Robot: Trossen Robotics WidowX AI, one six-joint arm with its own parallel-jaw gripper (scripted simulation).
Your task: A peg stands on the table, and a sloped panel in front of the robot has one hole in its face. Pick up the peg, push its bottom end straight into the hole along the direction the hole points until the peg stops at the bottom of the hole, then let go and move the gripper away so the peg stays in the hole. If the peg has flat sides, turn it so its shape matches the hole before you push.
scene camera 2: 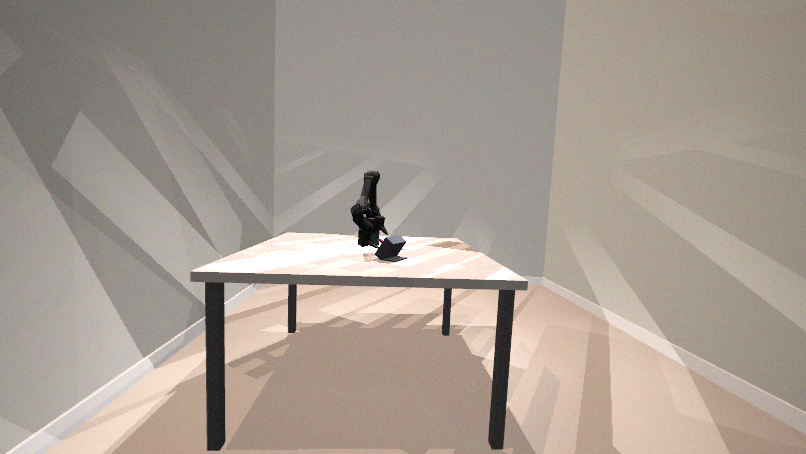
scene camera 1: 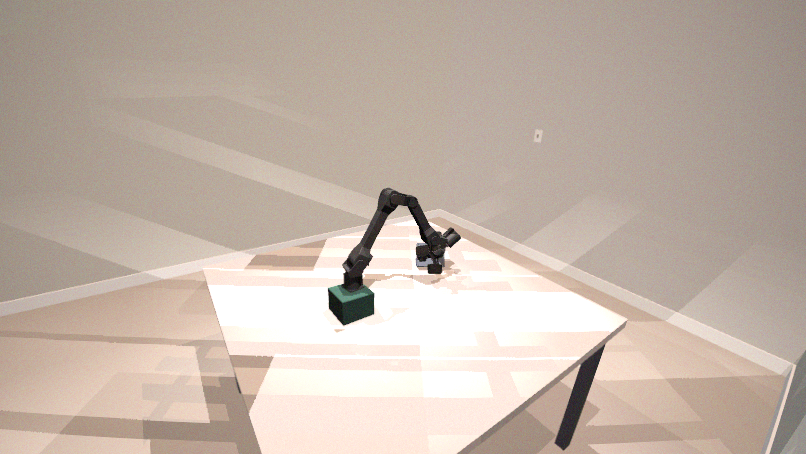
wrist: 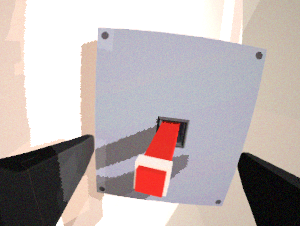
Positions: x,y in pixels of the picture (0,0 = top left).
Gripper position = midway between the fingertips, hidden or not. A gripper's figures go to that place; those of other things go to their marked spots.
Labels:
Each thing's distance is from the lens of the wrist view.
gripper (wrist: pixel 168 152): 10 cm
red square peg (wrist: pixel 152 170): 8 cm
panel (wrist: pixel 141 75): 12 cm
The marked spots on the red square peg and the panel are 6 cm apart.

